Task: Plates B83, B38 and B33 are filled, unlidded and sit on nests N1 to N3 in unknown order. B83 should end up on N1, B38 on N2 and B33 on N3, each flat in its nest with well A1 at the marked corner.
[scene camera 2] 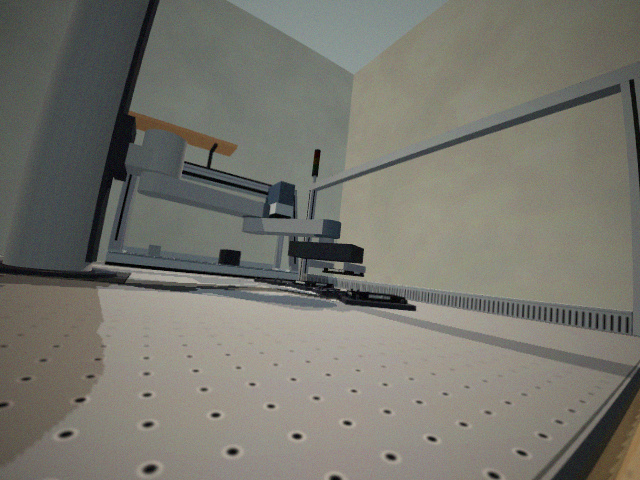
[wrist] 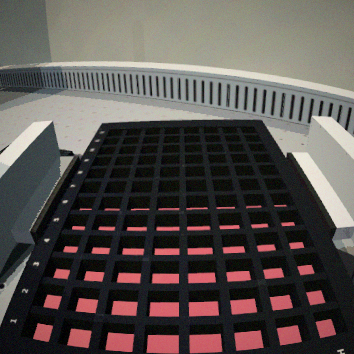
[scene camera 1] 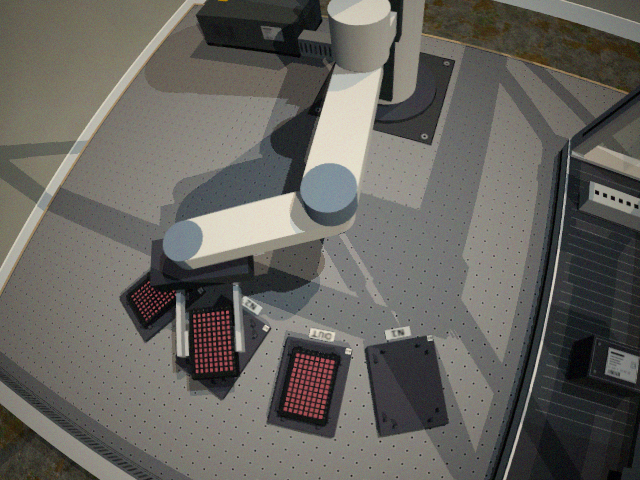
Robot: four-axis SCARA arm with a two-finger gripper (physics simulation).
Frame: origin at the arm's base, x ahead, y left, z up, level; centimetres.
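Seen in the pictures: gripper, fingertip midpoint: [wrist: 181,138] [scene camera 1: 210,354]; arm's base, link origin: [scene camera 1: 385,87].
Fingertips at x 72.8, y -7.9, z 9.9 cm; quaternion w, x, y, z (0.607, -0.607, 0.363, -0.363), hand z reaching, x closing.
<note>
Pixels of each thing's top centre, then the offset from my fingertips to it. "pt": a spot on its surface instead.
- black plate, top centre: [wrist: 182,192] [scene camera 1: 211,341] [scene camera 2: 344,270] dx -2.1, dy -1.1, dz -0.7 cm
- nest N2, surface spot: [scene camera 1: 254,333] pt dx -6.6, dy +3.6, dz -6.4 cm
- second filled plate, top centre: [scene camera 1: 308,385] [scene camera 2: 313,282] dx -1.5, dy +16.6, dz -6.0 cm
- OUT nest, top centre: [scene camera 1: 309,385] [scene camera 2: 313,283] dx -1.5, dy +16.6, dz -6.4 cm
- leftmost nest, surface spot: [scene camera 1: 146,333] pt dx +2.2, dy -17.8, dz -7.4 cm
- Nest N1, top centre: [scene camera 1: 408,384] [scene camera 2: 279,278] dx -7.6, dy +32.6, dz -6.4 cm
- dark box, surface spot: [scene camera 1: 242,25] pt dx -76.3, dy -32.3, dz +0.5 cm
- labelled black box, surface spot: [scene camera 1: 610,359] pt dx -20.2, dy +63.1, dz +3.4 cm
- slotted duct, surface spot: [wrist: 190,90] pt dx +27.5, dy +13.5, dz -6.8 cm
My gripper [scene camera 1: 210,347] [wrist: 181,138] is shut on a black plate [scene camera 1: 212,341] [wrist: 182,250] with red-filled wells, one finger along each long side. The plate is level above nest N2 [scene camera 1: 254,333] and turned relative to it. In the wrist view, column numbers run up its left side and an H shows at bottom right. A second filled plate [scene camera 1: 309,384] lies on the OUT nest [scene camera 1: 338,387]. A third [scene camera 1: 150,302] lies on the leftmost nest [scene camera 1: 146,333], partly covered by the gripper. Nest N1 [scene camera 1: 405,382] is bare. Plate names are not legible.
The arm's blue elbow [scene camera 1: 329,191] and white forearm [scene camera 1: 248,227] reach over the perforated table. A dark box [scene camera 1: 242,25] stands behind. A labelled black box [scene camera 1: 610,359] lies beyond the rail at right. A slotted duct [wrist: 190,90] runs along the table edge.
</note>
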